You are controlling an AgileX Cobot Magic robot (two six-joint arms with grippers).
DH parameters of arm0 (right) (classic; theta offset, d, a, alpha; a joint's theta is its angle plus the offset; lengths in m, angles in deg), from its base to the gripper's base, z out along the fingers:
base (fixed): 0 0 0 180
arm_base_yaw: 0 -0.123 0 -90
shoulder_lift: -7.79 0 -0.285 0
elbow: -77.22 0 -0.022 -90
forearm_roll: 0 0.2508 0 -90
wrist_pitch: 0 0 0.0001 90
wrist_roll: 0 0.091 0 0
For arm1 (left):
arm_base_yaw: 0 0.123 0 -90
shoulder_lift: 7.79 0 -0.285 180
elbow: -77.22 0 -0.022 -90
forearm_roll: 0 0.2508 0 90
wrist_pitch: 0 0 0.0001 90
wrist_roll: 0 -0.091 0 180
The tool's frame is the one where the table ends.
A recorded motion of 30 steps. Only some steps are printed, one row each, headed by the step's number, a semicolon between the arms.
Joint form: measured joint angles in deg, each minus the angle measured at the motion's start. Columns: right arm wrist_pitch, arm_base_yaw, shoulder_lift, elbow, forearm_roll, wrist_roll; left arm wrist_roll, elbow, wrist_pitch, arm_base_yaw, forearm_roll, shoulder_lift.
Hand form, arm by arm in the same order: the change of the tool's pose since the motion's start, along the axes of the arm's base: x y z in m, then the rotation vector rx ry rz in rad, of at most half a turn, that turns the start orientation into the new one. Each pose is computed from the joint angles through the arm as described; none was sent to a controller.
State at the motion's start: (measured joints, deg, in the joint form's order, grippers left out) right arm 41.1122 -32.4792 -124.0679 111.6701 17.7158 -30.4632; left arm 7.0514 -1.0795 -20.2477 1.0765 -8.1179 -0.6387
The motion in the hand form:
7: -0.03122 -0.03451 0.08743 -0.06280 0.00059 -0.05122; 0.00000 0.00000 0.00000 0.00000 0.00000 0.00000
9: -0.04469 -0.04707 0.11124 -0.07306 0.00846 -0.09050; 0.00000 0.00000 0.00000 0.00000 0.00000 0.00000
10: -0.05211 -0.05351 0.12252 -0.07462 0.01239 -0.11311; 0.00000 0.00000 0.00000 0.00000 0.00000 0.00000
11: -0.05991 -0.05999 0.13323 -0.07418 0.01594 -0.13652; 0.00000 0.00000 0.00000 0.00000 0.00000 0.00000
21: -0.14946 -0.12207 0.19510 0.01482 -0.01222 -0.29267; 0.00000 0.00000 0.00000 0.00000 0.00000 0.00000
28: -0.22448 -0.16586 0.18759 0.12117 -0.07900 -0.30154; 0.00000 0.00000 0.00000 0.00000 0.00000 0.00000
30: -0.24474 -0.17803 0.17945 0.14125 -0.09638 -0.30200; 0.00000 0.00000 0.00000 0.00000 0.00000 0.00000
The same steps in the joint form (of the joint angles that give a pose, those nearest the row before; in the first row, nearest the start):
7: 15.05 0.83 9.67 4.38 -8.22 7.75; 0.00 0.00 0.00 0.00 0.00 0.00
9: 19.18 0.97 12.88 4.99 -10.48 10.91; 0.00 0.00 0.00 0.00 0.00 0.00
10: 21.00 1.02 14.58 5.07 -11.51 12.57; 0.00 0.00 0.00 0.00 0.00 0.00
11: 22.64 1.05 16.34 4.98 -12.46 14.23; 0.00 0.00 0.00 0.00 0.00 0.00
21: 24.97 1.08 37.74 -9.09 -16.78 24.73; 0.00 0.00 0.00 0.00 0.00 0.00
28: 16.62 1.08 57.42 -30.27 -15.43 25.91; 0.00 0.00 0.00 0.00 0.00 0.00
30: 14.74 1.08 62.87 -36.11 -15.25 25.97; 0.00 0.00 0.00 0.00 0.00 0.00

